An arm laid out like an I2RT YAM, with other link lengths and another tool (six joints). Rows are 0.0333 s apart.
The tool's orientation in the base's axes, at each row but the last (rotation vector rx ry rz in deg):
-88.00, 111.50, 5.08
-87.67, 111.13, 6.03
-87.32, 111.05, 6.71
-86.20, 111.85, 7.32
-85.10, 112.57, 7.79
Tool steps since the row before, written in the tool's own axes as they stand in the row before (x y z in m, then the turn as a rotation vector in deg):
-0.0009, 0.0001, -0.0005, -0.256, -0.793, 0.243
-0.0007, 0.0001, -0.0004, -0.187, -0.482, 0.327
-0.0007, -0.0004, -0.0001, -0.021, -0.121, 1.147
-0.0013, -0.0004, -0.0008, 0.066, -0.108, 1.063
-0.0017, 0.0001, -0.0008, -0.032, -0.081, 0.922
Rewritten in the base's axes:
-0.0002, 0.0006, 0.0008, 0.840, 0.074, 0.204
-0.0002, 0.0004, 0.0007, 0.593, 0.151, 0.001
0.0004, 0.0004, 0.0006, 0.612, 0.497, -0.842
0.0002, 0.0006, 0.0015, 0.553, 0.391, -0.829
-0.0002, 0.0011, 0.0015, 0.481, 0.417, -0.673

